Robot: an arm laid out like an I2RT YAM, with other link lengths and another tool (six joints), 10 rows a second.
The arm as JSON. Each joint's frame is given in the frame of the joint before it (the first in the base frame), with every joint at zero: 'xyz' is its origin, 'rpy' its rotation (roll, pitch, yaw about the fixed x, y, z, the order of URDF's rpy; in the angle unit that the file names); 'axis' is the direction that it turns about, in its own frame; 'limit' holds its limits. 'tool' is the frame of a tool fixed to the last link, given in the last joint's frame.
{
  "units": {
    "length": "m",
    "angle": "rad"
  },
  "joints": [
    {
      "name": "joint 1",
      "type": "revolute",
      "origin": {
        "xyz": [
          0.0,
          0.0,
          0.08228
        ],
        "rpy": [
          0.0,
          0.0,
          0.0
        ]
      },
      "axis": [
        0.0,
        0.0,
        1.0
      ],
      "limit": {
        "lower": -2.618,
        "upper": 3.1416
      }
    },
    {
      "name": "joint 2",
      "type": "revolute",
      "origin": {
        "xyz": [
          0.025,
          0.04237,
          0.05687
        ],
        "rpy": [
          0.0,
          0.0,
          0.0
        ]
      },
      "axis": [
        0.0,
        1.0,
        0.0
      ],
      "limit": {
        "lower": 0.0,
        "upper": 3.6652
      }
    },
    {
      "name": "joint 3",
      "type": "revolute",
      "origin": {
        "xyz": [
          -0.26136,
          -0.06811,
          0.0
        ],
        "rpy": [
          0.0,
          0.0,
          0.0
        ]
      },
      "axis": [
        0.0,
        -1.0,
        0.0
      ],
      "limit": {
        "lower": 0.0,
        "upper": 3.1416
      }
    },
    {
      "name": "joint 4",
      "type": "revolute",
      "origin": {
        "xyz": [
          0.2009,
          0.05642,
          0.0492
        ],
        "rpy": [
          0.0,
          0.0,
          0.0
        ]
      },
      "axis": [
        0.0,
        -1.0,
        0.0
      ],
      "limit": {
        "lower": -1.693,
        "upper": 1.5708
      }
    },
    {
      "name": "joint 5",
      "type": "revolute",
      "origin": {
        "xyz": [
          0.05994,
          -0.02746,
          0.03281
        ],
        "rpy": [
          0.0,
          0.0,
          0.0
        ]
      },
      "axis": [
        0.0,
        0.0,
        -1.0
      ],
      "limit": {
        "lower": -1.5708,
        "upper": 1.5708
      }
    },
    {
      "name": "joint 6",
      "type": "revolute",
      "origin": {
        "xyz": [
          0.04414,
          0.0,
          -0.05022
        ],
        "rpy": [
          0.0,
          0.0,
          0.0
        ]
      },
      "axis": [
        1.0,
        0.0,
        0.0
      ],
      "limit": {
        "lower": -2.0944,
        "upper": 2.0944
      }
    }
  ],
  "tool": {
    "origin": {
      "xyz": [
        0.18,
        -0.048,
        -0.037
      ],
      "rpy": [
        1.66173,
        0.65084,
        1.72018
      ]
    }
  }
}
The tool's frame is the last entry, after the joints.
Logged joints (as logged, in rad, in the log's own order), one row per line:
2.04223, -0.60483, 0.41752, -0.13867, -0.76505, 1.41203
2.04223, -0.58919, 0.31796, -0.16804, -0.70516, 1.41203
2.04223, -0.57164, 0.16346, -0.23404, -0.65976, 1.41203
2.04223, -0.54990, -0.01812, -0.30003, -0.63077, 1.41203
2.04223, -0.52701, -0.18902, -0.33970, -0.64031, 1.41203
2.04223, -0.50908, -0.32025, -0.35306, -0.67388, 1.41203
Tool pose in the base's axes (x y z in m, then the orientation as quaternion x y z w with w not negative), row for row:
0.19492, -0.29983, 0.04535, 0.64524, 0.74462, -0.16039, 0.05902
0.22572, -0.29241, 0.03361, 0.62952, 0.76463, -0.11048, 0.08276
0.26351, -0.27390, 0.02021, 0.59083, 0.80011, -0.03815, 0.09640
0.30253, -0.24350, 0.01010, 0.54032, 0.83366, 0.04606, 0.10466
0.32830, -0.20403, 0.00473, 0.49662, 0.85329, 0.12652, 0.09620
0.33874, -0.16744, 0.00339, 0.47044, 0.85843, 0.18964, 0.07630
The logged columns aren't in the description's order. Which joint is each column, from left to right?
Columns, left to right: joint 2, joint 1, joint 5, joint 6, joint 4, joint 3.
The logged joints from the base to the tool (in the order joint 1, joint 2, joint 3, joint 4, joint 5, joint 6), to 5 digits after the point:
-0.60483, 2.04223, 1.41203, -0.76505, 0.41752, -0.13867
-0.58919, 2.04223, 1.41203, -0.70516, 0.31796, -0.16804
-0.57164, 2.04223, 1.41203, -0.65976, 0.16346, -0.23404
-0.54990, 2.04223, 1.41203, -0.63077, -0.01812, -0.30003
-0.52701, 2.04223, 1.41203, -0.64031, -0.18902, -0.33970
-0.50908, 2.04223, 1.41203, -0.67388, -0.32025, -0.35306

